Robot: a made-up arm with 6 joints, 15 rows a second.
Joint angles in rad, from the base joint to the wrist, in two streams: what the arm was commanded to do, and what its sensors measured. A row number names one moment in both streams.
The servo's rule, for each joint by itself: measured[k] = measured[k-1] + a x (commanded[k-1-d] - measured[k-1]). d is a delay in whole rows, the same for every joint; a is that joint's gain. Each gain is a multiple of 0.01, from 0.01 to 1. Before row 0 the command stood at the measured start. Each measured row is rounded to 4 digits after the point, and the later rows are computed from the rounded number. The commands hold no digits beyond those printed.
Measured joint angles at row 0: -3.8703 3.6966 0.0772 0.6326 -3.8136 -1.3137
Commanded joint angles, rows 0 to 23: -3.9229 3.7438 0.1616 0.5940 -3.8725 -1.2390; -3.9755 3.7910 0.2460 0.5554 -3.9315 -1.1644; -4.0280 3.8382 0.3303 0.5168 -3.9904 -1.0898; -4.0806 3.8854 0.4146 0.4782 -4.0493 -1.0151; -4.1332 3.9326 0.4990 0.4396 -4.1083 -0.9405; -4.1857 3.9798 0.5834 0.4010 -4.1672 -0.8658; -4.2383 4.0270 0.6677 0.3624 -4.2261 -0.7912; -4.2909 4.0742 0.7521 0.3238 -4.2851 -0.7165; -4.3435 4.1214 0.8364 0.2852 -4.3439 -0.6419; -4.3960 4.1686 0.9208 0.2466 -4.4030 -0.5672; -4.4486 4.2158 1.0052 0.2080 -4.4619 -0.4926; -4.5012 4.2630 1.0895 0.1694 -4.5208 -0.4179; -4.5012 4.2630 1.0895 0.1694 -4.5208 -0.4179; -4.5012 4.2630 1.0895 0.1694 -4.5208 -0.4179; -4.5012 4.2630 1.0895 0.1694 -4.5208 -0.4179; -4.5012 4.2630 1.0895 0.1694 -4.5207 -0.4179; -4.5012 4.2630 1.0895 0.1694 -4.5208 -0.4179; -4.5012 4.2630 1.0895 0.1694 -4.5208 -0.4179; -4.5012 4.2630 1.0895 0.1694 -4.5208 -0.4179; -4.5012 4.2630 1.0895 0.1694 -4.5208 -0.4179; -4.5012 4.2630 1.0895 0.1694 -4.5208 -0.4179; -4.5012 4.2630 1.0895 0.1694 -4.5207 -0.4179; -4.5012 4.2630 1.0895 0.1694 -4.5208 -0.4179; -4.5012 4.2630 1.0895 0.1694 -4.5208 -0.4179
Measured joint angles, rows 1 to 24: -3.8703 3.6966 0.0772 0.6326 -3.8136 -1.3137; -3.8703 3.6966 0.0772 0.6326 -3.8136 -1.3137; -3.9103 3.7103 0.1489 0.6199 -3.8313 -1.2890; -3.9599 3.7337 0.2314 0.5986 -3.8614 -1.2479; -4.0117 3.7640 0.3155 0.5716 -3.9001 -1.1957; -4.0641 3.7992 0.3997 0.5408 -3.9449 -1.1361; -4.1166 3.8379 0.4841 0.5074 -3.9939 -1.0716; -4.1691 3.8791 0.5685 0.4723 -4.0459 -1.0037; -4.2217 3.9220 0.6528 0.4360 -4.1000 -0.9336; -4.2743 3.9661 0.7372 0.3990 -4.1555 -0.8620; -4.3269 4.0111 0.8215 0.3614 -4.2120 -0.7894; -4.3794 4.0568 0.9059 0.3235 -4.2693 -0.7161; -4.4320 4.1029 0.9903 0.2854 -4.3271 -0.6423; -4.4846 4.1493 1.0746 0.2471 -4.3852 -0.5682; -4.4972 4.1823 1.0873 0.2215 -4.4259 -0.5186; -4.5002 4.2057 1.0892 0.2043 -4.4544 -0.4854; -4.5010 4.2223 1.0895 0.1928 -4.4743 -0.4631; -4.5012 4.2341 1.0895 0.1851 -4.4882 -0.4482; -4.5012 4.2425 1.0895 0.1799 -4.4980 -0.4382; -4.5012 4.2484 1.0895 0.1764 -4.5048 -0.4315; -4.5012 4.2526 1.0895 0.1741 -4.5096 -0.4270; -4.5012 4.2556 1.0895 0.1725 -4.5130 -0.4240; -4.5012 4.2577 1.0895 0.1715 -4.5153 -0.4220; -4.5012 4.2592 1.0895 0.1708 -4.5169 -0.4206
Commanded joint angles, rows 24 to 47: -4.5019 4.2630 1.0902 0.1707 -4.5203 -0.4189; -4.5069 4.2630 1.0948 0.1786 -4.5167 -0.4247; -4.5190 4.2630 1.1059 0.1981 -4.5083 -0.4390; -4.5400 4.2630 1.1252 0.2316 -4.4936 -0.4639; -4.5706 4.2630 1.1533 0.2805 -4.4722 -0.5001; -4.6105 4.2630 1.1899 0.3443 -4.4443 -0.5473; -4.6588 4.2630 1.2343 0.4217 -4.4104 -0.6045; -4.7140 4.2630 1.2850 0.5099 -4.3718 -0.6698; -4.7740 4.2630 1.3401 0.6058 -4.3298 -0.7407; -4.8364 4.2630 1.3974 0.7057 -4.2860 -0.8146; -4.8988 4.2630 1.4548 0.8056 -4.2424 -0.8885; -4.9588 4.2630 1.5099 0.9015 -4.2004 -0.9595; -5.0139 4.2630 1.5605 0.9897 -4.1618 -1.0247; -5.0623 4.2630 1.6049 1.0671 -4.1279 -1.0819; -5.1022 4.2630 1.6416 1.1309 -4.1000 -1.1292; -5.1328 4.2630 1.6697 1.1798 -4.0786 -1.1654; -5.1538 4.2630 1.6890 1.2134 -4.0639 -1.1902; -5.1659 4.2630 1.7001 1.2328 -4.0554 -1.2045; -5.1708 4.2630 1.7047 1.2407 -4.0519 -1.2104; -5.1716 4.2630 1.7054 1.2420 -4.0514 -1.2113; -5.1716 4.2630 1.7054 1.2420 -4.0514 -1.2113; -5.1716 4.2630 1.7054 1.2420 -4.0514 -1.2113; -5.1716 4.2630 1.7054 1.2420 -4.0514 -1.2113; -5.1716 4.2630 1.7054 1.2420 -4.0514 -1.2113
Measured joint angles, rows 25 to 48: -4.5012 4.2603 1.0895 0.1703 -4.5181 -0.4197; -4.5012 4.2611 1.0895 0.1700 -4.5189 -0.4191; -4.5017 4.2617 1.0901 0.1702 -4.5193 -0.4190; -4.5057 4.2621 1.0941 0.1730 -4.5185 -0.4209; -4.5158 4.2624 1.1041 0.1813 -4.5154 -0.4269; -4.5342 4.2626 1.1220 0.1979 -4.5089 -0.4391; -4.5619 4.2627 1.1486 0.2252 -4.4979 -0.4592; -4.5988 4.2628 1.1837 0.2645 -4.4818 -0.4883; -4.6444 4.2629 1.2267 0.3164 -4.4604 -0.5266; -4.6973 4.2629 1.2763 0.3803 -4.4338 -0.5739; -4.7556 4.2629 1.3305 0.4547 -4.4026 -0.6289; -4.8170 4.2629 1.3874 0.5375 -4.3676 -0.6902; -4.8792 4.2629 1.4447 0.6260 -4.3300 -0.7556; -4.9397 4.2629 1.5001 0.7169 -4.2911 -0.8229; -4.9961 4.2629 1.5514 0.8069 -4.2523 -0.8895; -5.0464 4.2629 1.5969 0.8928 -4.2150 -0.9530; -5.0888 4.2629 1.6349 0.9714 -4.1805 -1.0111; -5.1222 4.2629 1.6645 1.0402 -4.1499 -1.0620; -5.1462 4.2629 1.6853 1.0974 -4.1241 -1.1043; -5.1612 4.2629 1.6979 1.1421 -4.1035 -1.1374; -5.1685 4.2629 1.7037 1.1746 -4.0880 -1.1615; -5.1709 4.2629 1.7051 1.1968 -4.0770 -1.1779; -5.1714 4.2629 1.7054 1.2117 -4.0693 -1.1889; -5.1716 4.2629 1.7054 1.2217 -4.0639 -1.1963
